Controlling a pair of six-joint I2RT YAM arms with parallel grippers.
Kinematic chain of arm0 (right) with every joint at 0, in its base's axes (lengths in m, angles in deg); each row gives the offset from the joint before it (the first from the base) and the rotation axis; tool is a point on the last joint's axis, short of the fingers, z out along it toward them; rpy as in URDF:
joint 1: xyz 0 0 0.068 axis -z
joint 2: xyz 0.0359 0.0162 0.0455 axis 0.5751 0.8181 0
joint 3: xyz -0.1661 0.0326 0.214 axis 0.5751 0.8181 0
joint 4: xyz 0.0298 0.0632 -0.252 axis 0.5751 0.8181 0
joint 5: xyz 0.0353 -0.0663 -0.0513 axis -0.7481 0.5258 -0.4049
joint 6: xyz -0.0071 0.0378 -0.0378 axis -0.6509 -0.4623 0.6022
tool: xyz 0 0 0 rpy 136.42 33.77 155.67
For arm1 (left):
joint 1: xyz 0 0 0.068 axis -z
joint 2: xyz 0.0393 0.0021 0.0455 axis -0.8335 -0.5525 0
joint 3: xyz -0.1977 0.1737 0.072 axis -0.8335 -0.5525 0
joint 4: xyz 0.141 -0.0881 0.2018 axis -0.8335 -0.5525 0
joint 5: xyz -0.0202 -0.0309 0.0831 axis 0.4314 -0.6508 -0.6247
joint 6: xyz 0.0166 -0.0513 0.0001 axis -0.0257 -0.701 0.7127
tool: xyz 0 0 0 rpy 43.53 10.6 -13.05
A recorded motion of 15 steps. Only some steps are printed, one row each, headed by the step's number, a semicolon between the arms.
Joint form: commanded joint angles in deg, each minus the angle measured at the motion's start. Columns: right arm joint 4, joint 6, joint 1, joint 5, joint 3, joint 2; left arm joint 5, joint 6, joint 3, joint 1, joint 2, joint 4.
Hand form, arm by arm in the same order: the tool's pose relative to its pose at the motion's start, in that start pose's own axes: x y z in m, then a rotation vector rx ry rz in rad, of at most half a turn. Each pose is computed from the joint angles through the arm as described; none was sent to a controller.
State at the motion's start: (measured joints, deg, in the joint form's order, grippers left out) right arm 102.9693 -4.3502 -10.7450 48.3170 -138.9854 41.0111; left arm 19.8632 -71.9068 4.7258 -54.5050 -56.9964 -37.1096
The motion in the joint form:
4: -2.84 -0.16 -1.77 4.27 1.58 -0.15; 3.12 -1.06 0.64 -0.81 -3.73 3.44
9: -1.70 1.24 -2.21 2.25 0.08 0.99; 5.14 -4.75 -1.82 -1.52 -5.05 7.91
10: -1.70 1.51 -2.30 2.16 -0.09 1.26; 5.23 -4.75 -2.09 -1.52 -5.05 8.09
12: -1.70 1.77 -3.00 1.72 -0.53 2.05; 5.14 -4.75 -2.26 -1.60 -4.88 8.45
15: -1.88 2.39 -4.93 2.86 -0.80 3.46; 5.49 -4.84 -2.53 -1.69 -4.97 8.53
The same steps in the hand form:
4: -0.0016 0.0074 0.0058 0.0674 -0.0148 -0.0256; -0.0092 0.0113 0.0106 0.0437 0.0086 -0.0202
9: -0.0058 0.0107 0.0065 0.0281 -0.0067 -0.0579; -0.0065 0.0242 0.0175 0.0723 0.0090 -0.0808
10: -0.0067 0.0112 0.0074 0.0258 -0.0052 -0.0642; -0.0056 0.0250 0.0180 0.0732 0.0107 -0.0819
12: -0.0094 0.0154 0.0105 0.0134 -0.0011 -0.0804; -0.0056 0.0250 0.0174 0.0730 0.0051 -0.0779
15: -0.0131 0.0260 0.0181 0.0200 0.0162 -0.1235; -0.0046 0.0264 0.0179 0.0762 0.0097 -0.0837

